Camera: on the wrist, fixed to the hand. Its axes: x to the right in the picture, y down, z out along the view.
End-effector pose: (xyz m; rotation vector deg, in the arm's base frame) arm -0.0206 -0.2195 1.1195 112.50 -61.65 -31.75
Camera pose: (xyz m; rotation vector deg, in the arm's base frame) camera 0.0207 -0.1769 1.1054 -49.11 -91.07 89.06
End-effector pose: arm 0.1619 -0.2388 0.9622 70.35 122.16 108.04
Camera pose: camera 0.1280 -0.2763 0.9281 -59.12 46.33 -21.53
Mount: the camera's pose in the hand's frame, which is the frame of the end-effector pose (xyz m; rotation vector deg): -0.0136 -0.0447 -0.0392 -5.20 54.14 169.02
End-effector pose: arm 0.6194 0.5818 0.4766 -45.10 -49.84 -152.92
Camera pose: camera 0.5979 0.5946 0.4210 -1.62 36.12 -0.29
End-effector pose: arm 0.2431 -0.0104 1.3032 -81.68 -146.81 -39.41
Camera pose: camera 0.2092 -0.0586 1.3190 -105.69 64.48 -15.77
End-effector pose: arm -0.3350 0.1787 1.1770 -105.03 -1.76 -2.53
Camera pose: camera -0.3511 0.1525 1.2297 -7.42 168.06 60.06
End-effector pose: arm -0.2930 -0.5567 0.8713 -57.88 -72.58 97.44
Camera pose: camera -0.2465 -0.5458 0.9092 97.09 -64.80 -34.30
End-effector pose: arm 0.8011 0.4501 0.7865 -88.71 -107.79 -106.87
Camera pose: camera 0.7559 0.4227 0.7561 -51.29 62.05 -18.75
